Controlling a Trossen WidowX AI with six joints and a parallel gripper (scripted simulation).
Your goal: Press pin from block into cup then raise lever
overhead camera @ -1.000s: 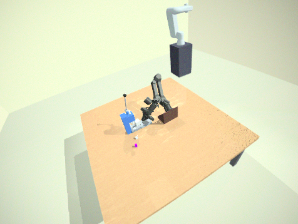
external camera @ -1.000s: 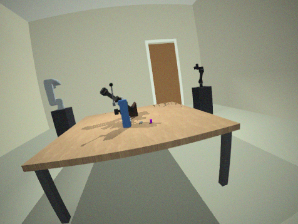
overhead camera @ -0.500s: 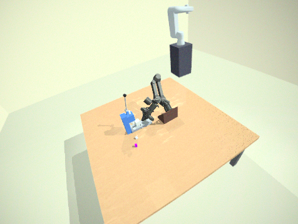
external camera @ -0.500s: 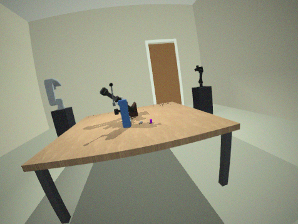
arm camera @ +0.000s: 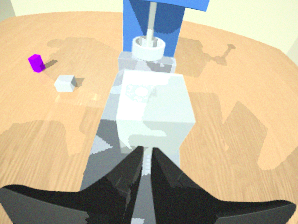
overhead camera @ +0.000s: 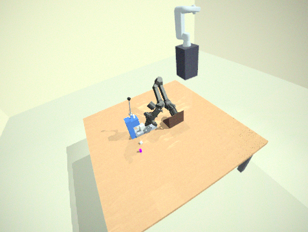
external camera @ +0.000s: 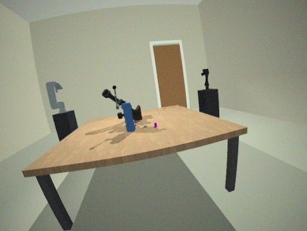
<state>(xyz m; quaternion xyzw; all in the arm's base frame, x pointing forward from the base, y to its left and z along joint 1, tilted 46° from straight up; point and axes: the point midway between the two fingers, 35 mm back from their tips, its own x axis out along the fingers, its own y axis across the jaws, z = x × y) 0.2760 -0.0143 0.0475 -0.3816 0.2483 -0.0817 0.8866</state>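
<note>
Now: the lever 70 mm ahead of my gripper tip, 50 mm to the right of it and 220 mm above it. Round my gripper tip: small purple piece (130 mm ahead, 210 mm to the left, 30 mm below).
</note>
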